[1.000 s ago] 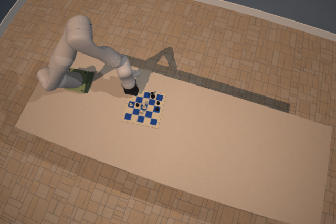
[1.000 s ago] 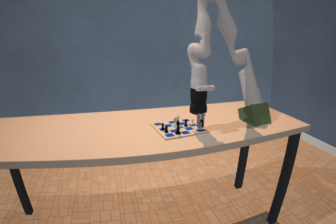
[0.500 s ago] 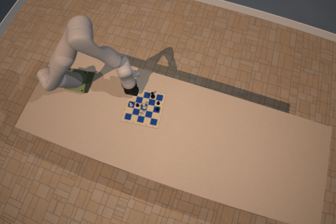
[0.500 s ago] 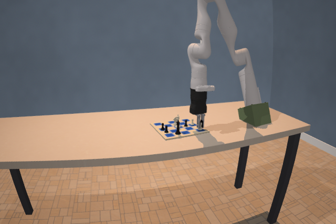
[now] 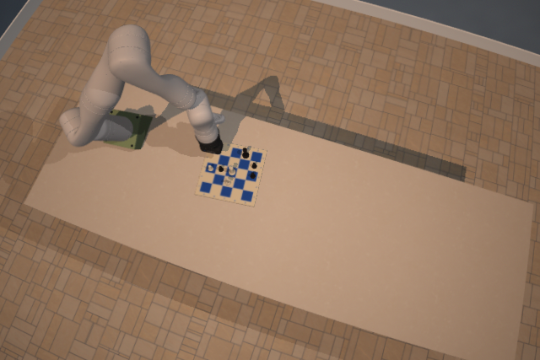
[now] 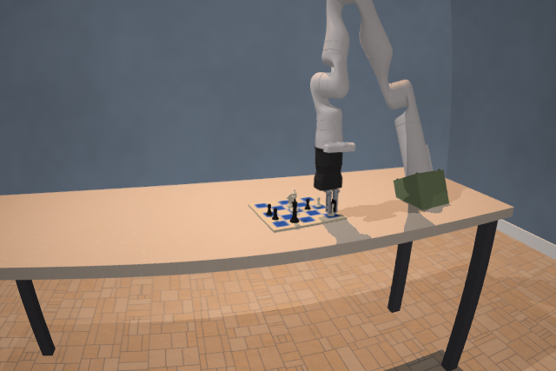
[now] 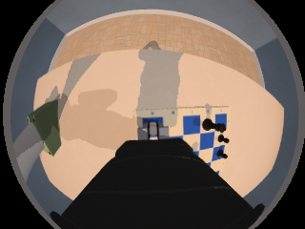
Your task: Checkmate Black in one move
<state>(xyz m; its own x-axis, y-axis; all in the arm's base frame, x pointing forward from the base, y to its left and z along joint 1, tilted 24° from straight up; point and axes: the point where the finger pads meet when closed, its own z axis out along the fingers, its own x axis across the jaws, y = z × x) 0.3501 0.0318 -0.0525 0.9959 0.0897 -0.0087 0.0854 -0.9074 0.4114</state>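
Now: the blue-and-cream chessboard 8 cm ahead of my hand, 7 cm to the right of it and 3 cm below it.
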